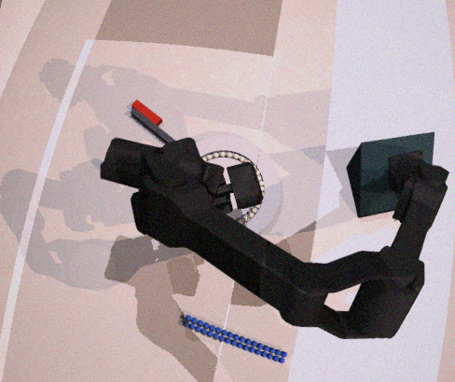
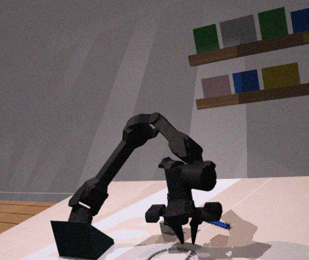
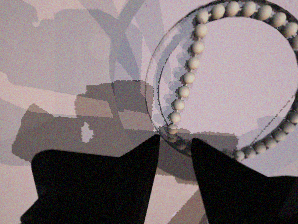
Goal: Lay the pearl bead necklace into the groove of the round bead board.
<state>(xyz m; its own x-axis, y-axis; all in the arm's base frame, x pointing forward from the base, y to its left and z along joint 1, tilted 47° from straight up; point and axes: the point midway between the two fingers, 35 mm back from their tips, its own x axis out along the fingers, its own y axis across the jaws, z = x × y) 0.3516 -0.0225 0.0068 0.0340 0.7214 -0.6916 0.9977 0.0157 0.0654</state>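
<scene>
The round bead board lies 4 cm to the right of my gripper tip, 4 cm behind it and 3 cm below it. The rest, counted from my gripper tip: small beige cube (15 cm to the left, 12 cm behind, 2 cm below); grey block (20 cm to the right, 7 cm ahead, 4 cm below).
</scene>
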